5 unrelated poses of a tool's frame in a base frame.
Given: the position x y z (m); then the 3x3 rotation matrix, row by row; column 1 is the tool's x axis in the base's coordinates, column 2 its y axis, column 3 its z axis. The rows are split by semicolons.
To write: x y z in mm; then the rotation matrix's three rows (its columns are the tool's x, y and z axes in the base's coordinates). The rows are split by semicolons. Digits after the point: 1 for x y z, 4 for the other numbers.
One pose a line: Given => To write
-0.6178 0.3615 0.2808; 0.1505 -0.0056 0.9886; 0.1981 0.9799 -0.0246; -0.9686 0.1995 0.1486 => -617.8 361.5 280.8; 0.1505 -0.0056 0.9886; 0.1981 0.9799 -0.0246; -0.9686 0.1995 0.1486
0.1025 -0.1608 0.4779; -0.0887 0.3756 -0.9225; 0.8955 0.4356 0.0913; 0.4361 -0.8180 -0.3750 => 102.5 -160.8 477.9; -0.0887 0.3756 -0.9225; 0.8955 0.4356 0.0913; 0.4361 -0.8180 -0.3750
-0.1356 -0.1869 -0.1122; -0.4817 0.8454 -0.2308; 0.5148 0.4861 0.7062; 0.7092 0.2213 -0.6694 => -135.6 -186.9 -112.2; -0.4817 0.8454 -0.2308; 0.5148 0.4861 0.7062; 0.7092 0.2213 -0.6694
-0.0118 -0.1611 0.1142; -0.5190 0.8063 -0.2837; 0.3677 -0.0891 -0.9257; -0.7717 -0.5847 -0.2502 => -11.8 -161.1 114.2; -0.5190 0.8063 -0.2837; 0.3677 -0.0891 -0.9257; -0.7717 -0.5847 -0.2502
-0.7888 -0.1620 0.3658; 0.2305 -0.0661 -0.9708; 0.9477 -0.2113 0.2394; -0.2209 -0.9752 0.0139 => -788.8 -162.0 365.8; 0.2305 -0.0661 -0.9708; 0.9477 -0.2113 0.2394; -0.2209 -0.9752 0.0139
